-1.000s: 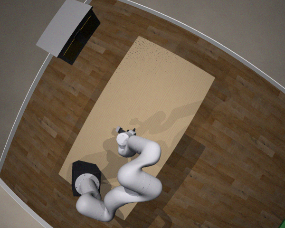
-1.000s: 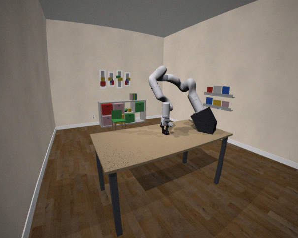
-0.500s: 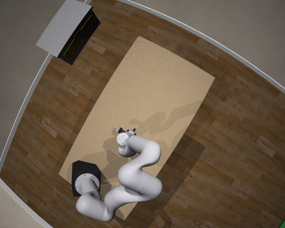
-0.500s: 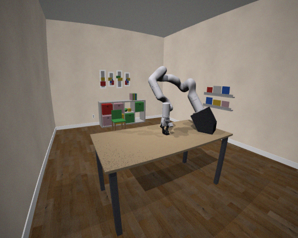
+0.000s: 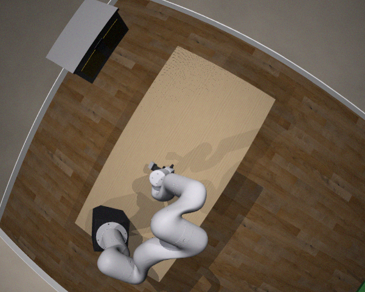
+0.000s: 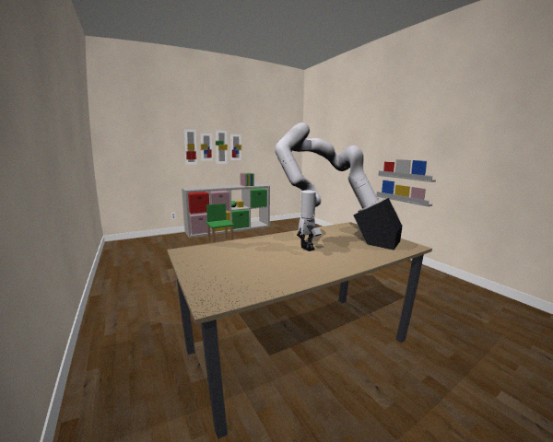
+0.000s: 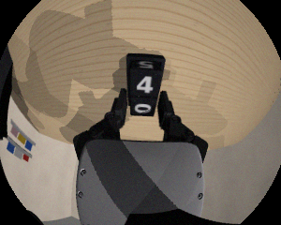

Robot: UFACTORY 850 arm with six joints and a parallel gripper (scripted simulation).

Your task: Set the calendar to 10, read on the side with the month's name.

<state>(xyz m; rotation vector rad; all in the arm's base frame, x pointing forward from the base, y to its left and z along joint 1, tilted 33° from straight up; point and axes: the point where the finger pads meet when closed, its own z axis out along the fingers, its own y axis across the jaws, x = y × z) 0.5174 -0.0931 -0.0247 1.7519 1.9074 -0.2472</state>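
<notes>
Now: the tray 20 mm to the left of my hand and 30 mm below it.
</notes>
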